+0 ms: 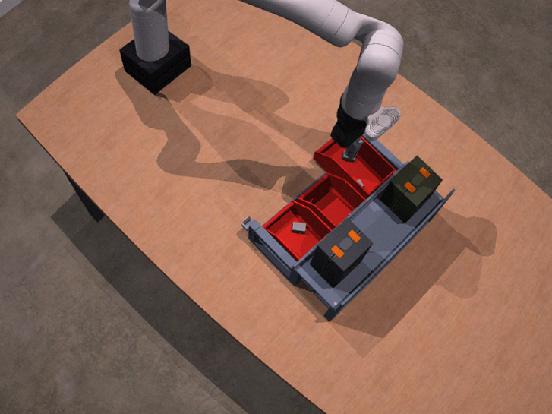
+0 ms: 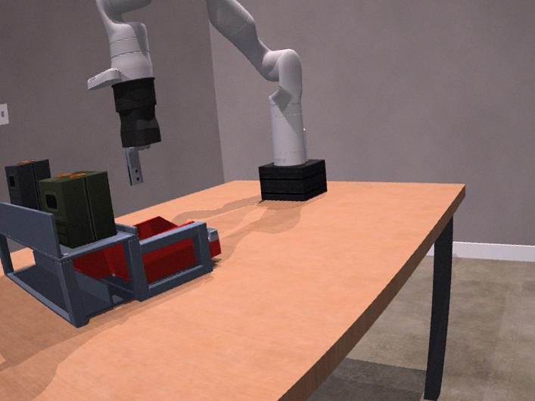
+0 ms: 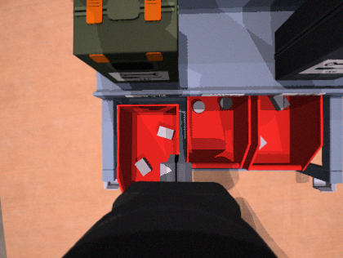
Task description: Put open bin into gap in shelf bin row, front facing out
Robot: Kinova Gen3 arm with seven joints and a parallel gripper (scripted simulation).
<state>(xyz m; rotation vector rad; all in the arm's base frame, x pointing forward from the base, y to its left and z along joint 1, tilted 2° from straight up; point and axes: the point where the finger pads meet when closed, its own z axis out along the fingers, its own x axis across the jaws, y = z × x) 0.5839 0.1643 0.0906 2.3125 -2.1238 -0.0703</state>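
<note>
Right now my hand is 17 cm above the shelf lip, 7 cm to the left of it and 4 cm past it. The rest, counted from my hand: black box (17 cm to the right, 16 cm ahead, 1 cm below); then green box (14 cm ahead, 6 cm to the left, 2 cm below).
</note>
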